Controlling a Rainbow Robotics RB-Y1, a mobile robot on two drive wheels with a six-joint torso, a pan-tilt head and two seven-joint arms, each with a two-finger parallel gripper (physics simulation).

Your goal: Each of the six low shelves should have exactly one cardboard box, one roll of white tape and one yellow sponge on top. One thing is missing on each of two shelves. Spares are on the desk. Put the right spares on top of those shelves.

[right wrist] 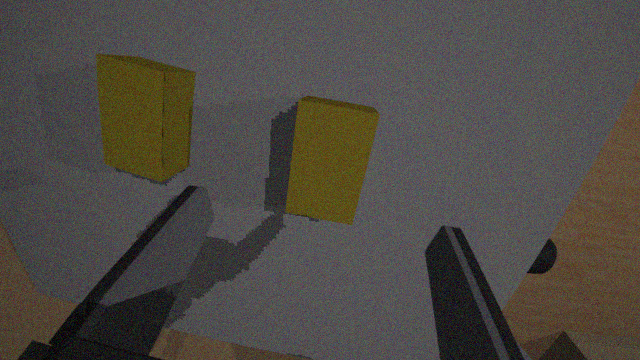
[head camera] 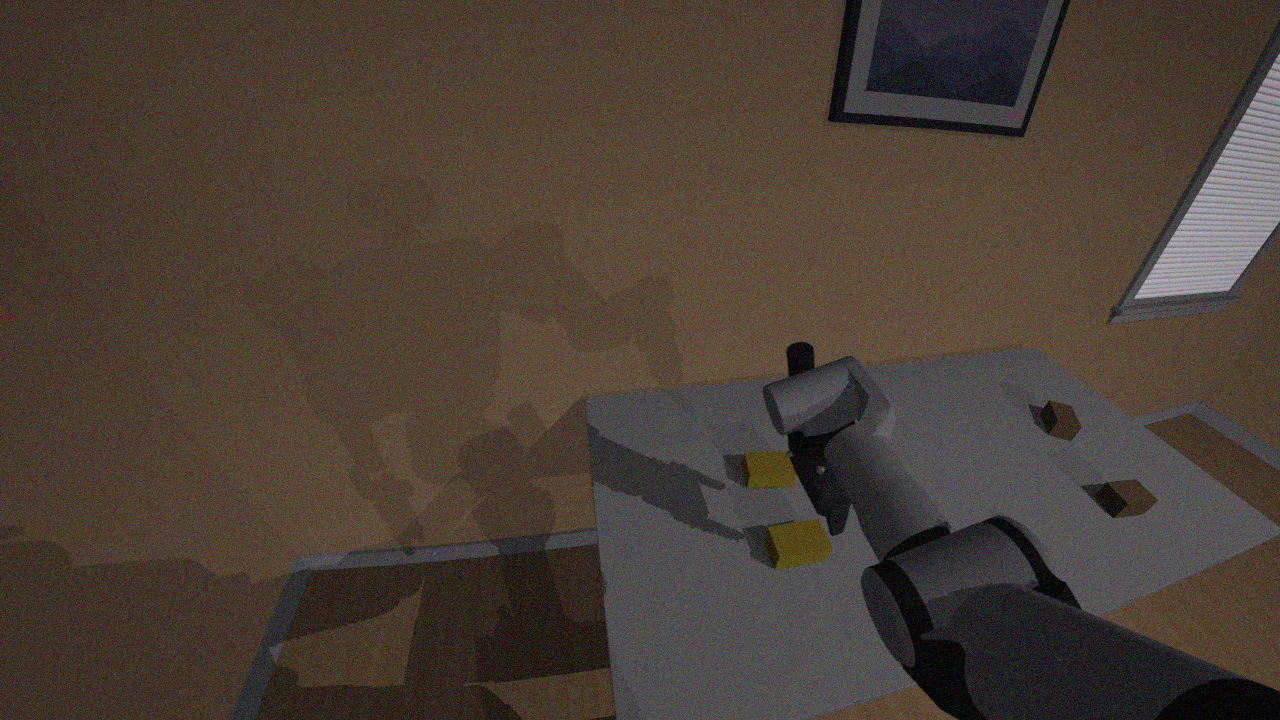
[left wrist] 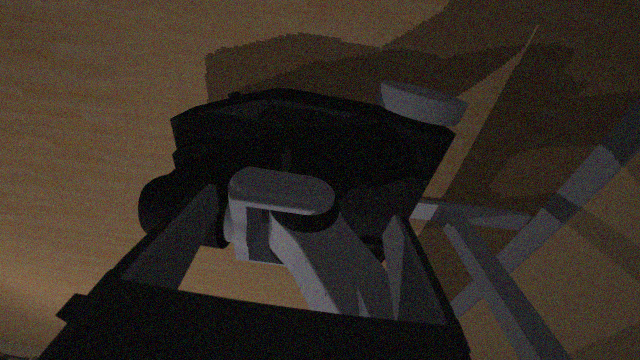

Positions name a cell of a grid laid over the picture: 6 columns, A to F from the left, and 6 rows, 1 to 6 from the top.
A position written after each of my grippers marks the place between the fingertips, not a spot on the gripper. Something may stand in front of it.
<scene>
I see my left gripper (left wrist: C4), my right gripper (head camera: D5), a desk (head camera: D6) and a framed picture (head camera: E1).
My right gripper is seen too in the right wrist view (right wrist: D4). The desk is seen too in the right wrist view (right wrist: E3).
</scene>
